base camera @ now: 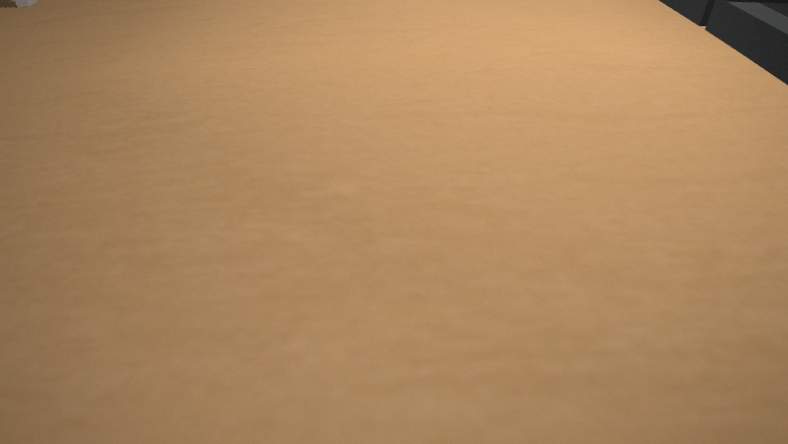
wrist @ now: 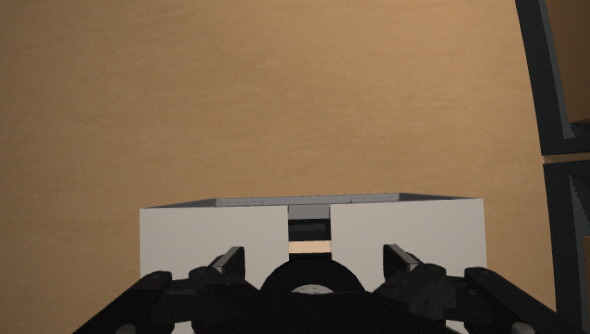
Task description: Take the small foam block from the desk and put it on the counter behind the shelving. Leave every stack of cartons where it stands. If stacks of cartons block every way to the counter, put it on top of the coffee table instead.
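Frame: origin at the arm's base, x ahead, y left, z up, level; centimetres.
Where they show: gripper, fingertip midpoint: (wrist: 313, 261).
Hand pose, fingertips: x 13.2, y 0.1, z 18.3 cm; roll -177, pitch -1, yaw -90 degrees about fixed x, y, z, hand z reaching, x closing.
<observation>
After its pixels a point has its place.
My gripper (wrist: 313, 261) {x 13.2, y 0.1, z 18.3 cm} is open in the wrist view, with nothing between its two fingers. It hangs above the robot's own pale base, whose top shows below and around the fingers. The small foam block, the desk, the counter, the coffee table and the stacks of cartons do not show in either view. Dark shelving frames (base camera: 749, 49) {x 99.3, y -70.4, z -38.0 cm} (wrist: 542, 100) {x 40.7, y -72.4, z -36.7 cm} stand at the right, at the upper right corner in the base camera view and along the right edge in the wrist view.
The wooden floor (base camera: 386, 220) {x 49.7, y 3.3, z -39.6 cm} (wrist: 275, 100) {x 43.8, y 8.4, z -39.6 cm} stretches ahead of the base. A narrow gap separates two dark frames at the right. A small grey-white thing (base camera: 24, 2) {x 167.3, y 136.7, z -38.2 cm}, too cut off to name, shows at the top left corner of the base camera view.
</observation>
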